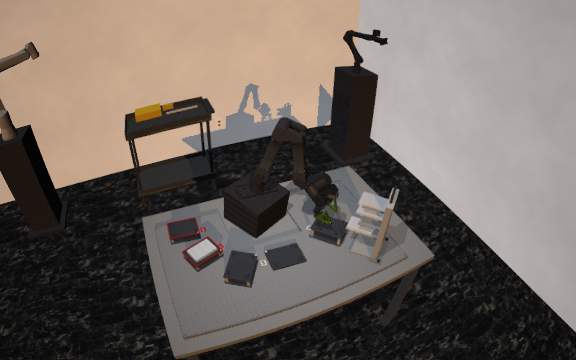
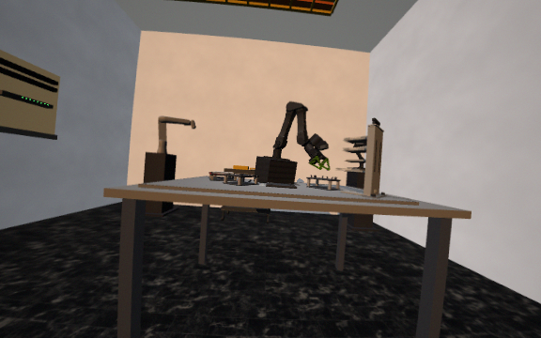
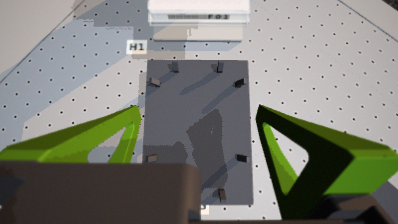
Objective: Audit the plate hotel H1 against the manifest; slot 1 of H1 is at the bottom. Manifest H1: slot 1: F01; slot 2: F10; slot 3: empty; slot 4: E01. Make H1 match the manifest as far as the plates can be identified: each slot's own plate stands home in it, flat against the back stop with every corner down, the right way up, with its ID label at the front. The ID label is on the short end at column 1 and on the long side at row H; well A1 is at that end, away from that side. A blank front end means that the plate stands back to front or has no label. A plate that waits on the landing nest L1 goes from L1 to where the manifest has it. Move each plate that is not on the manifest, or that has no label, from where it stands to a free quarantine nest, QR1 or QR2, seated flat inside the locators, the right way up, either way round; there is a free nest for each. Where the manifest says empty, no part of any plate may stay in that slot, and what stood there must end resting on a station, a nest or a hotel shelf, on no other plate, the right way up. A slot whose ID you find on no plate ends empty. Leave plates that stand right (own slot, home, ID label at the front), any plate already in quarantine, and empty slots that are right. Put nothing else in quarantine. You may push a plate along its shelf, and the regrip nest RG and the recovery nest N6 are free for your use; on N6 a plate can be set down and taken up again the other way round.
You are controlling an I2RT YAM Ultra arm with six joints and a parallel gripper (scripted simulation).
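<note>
Now: hand 60 mm above the dark regrip nest. The rest, counted from my hand: white plate (110 mm ahead, 90 mm to the left); then A1 mark (100 mm behind, 10 mm to the right, 60 mm below); then RG tag (90 mm behind, 70 mm to the right, 120 mm below).
</note>
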